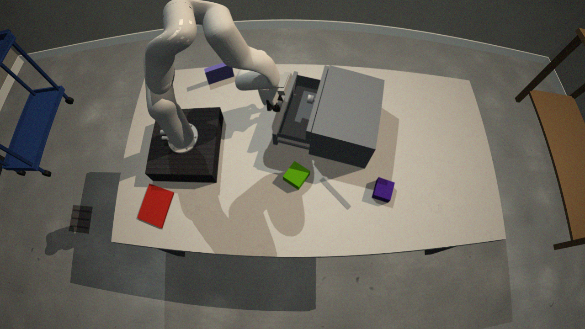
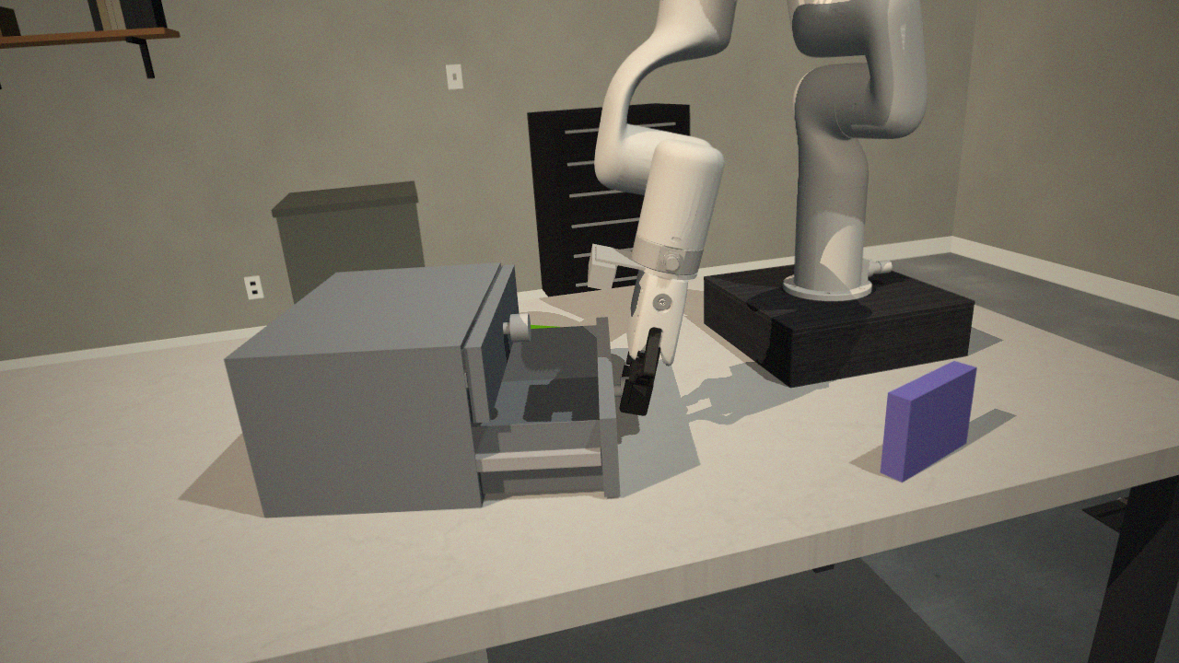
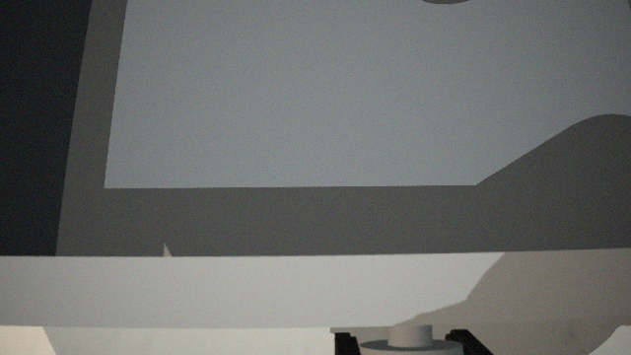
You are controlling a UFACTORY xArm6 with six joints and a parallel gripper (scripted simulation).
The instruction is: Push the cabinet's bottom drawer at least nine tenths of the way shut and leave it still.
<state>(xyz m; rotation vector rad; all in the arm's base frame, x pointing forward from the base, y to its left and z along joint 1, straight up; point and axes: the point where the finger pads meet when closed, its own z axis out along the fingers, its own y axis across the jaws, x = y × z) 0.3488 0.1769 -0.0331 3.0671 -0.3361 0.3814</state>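
Now: hand 13 cm short of the drawer, 3 cm to the left of it and 2 cm above it. Also, from my hand: grey cabinet: 20 cm ahead, 4 cm to the right, 2 cm above; green block: 9 cm ahead, 28 cm to the right, 3 cm below; purple block: 27 cm behind, 17 cm to the left.
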